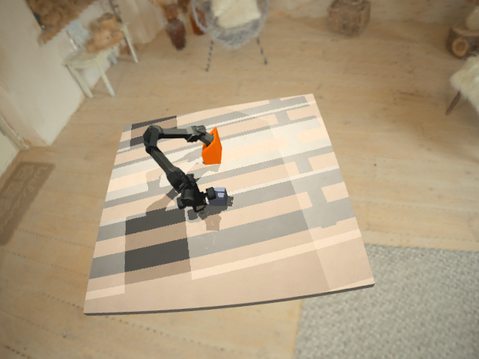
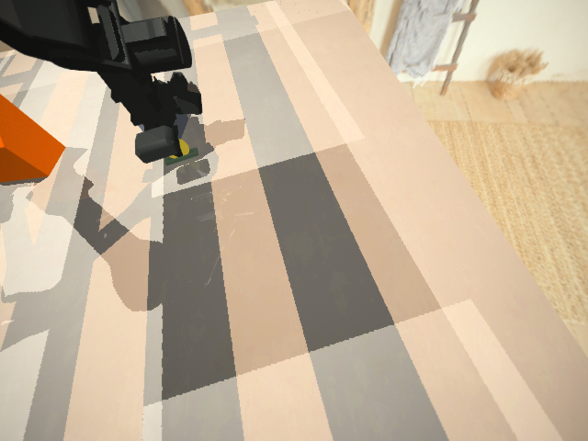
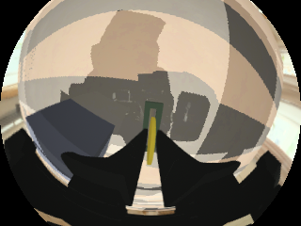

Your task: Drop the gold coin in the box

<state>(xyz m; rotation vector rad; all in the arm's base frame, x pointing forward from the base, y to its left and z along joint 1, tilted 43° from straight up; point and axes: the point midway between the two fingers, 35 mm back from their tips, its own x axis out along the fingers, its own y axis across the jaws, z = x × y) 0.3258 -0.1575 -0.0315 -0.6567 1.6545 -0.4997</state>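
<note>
My gripper tip is now 1 cm below the gold coin.
</note>
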